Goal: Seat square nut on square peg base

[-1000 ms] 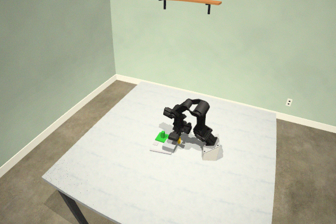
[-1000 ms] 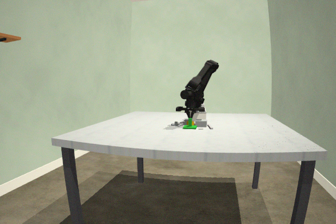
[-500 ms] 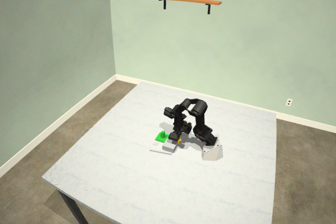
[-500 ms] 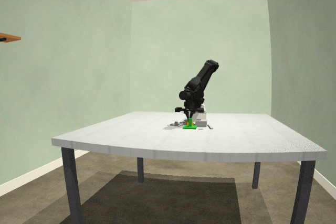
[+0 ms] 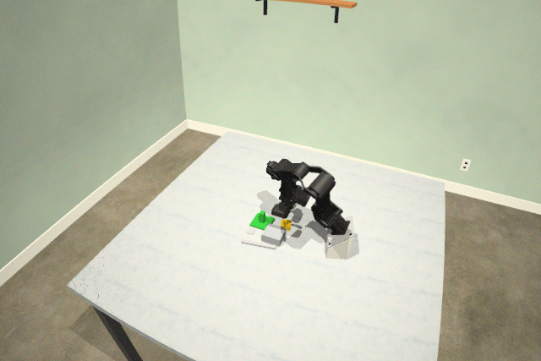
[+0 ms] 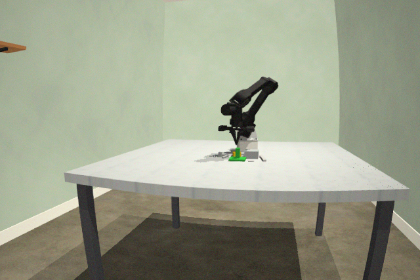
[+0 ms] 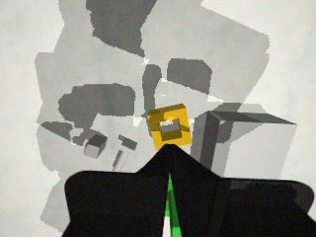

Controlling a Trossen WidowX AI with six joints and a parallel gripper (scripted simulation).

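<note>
My hand is 10 mm past the grey block, 80 mm to the right of it and 80 mm above it. Also, from my hand: white strip 10 mm ahead, 150 mm to the left, 90 mm below; small grey cube 50 mm ahead, 70 mm to the right, 80 mm below; small white tile 90 mm ahead, 120 mm to the left, 90 mm below.
</note>
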